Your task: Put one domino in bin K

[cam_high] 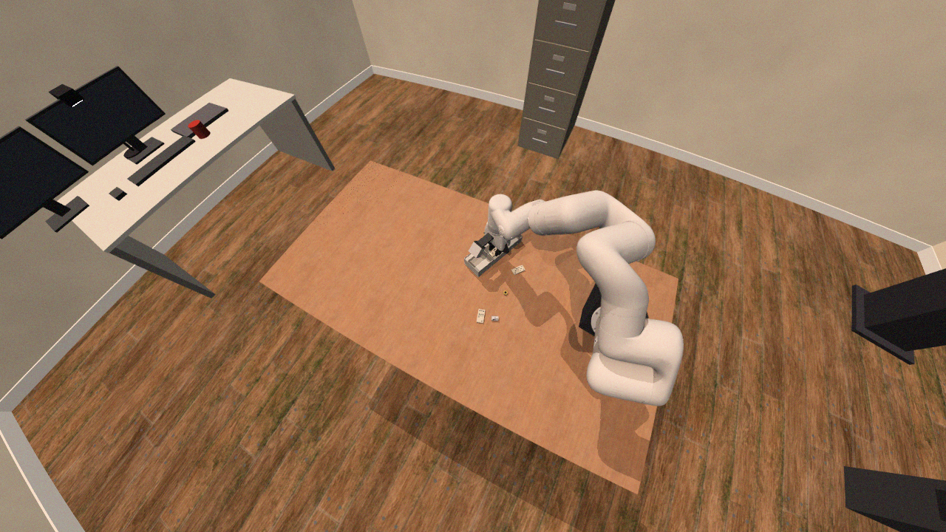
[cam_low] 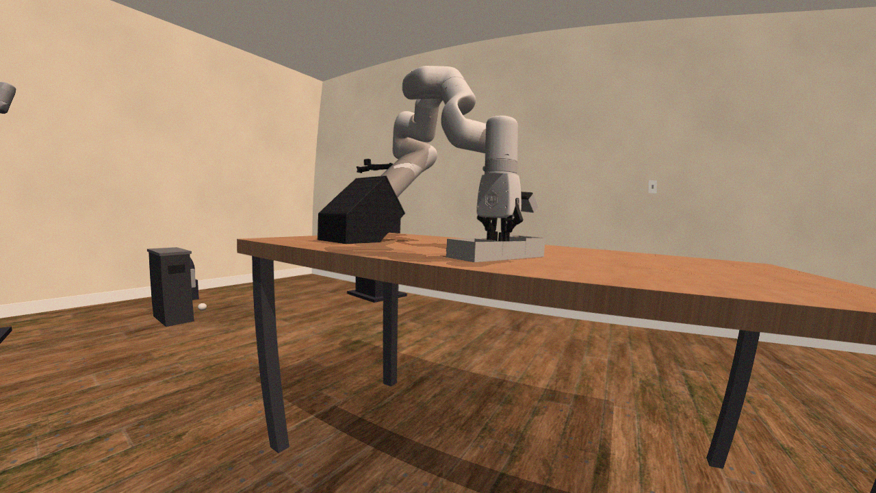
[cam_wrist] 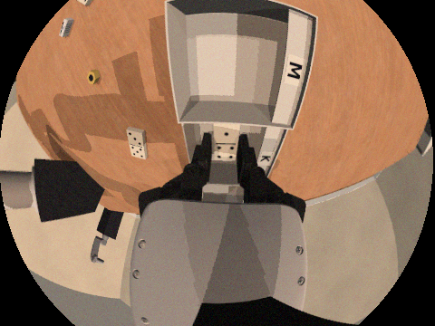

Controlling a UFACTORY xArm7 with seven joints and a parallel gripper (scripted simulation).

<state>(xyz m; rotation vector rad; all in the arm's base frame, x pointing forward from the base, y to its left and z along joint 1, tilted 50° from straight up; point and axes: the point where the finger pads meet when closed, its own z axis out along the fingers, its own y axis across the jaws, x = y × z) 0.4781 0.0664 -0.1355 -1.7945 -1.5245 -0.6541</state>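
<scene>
My hand is 2 cm above the domino. Round my hand: grey piece (23 cm to the left, 16 cm behind, 3 cm below); then ring (13 cm behind, 12 cm to the left, 3 cm below).
</scene>
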